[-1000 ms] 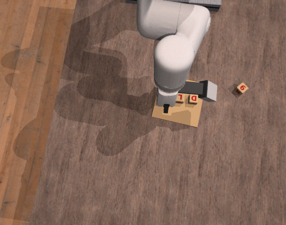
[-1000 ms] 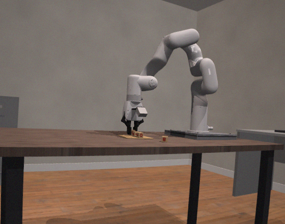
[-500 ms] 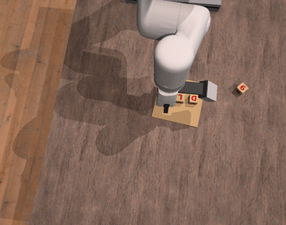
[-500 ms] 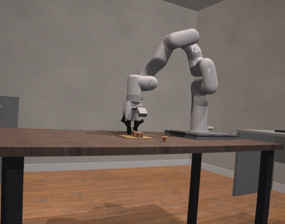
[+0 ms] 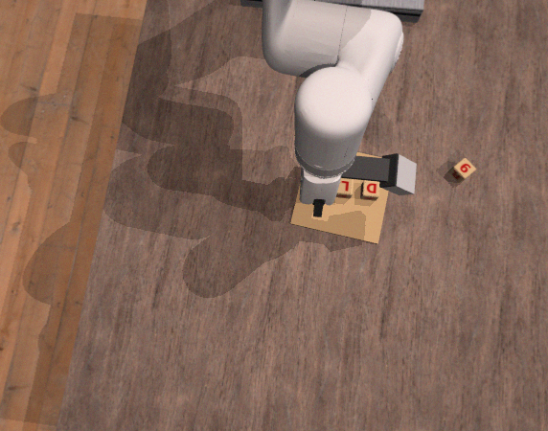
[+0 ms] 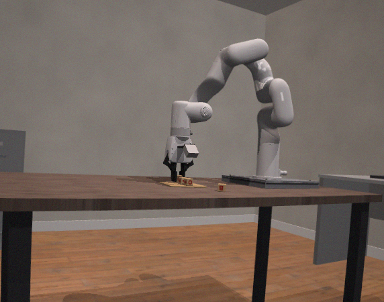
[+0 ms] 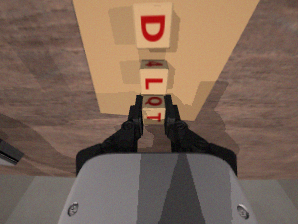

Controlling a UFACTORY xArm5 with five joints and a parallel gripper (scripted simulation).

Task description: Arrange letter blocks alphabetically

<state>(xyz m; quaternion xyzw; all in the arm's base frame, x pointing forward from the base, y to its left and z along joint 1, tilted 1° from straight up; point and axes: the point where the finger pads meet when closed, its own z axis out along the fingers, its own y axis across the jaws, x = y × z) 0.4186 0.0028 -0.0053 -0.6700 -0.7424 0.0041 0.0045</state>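
Right now my hand is 40 mm to the right of the tan mat and 30 mm above it.
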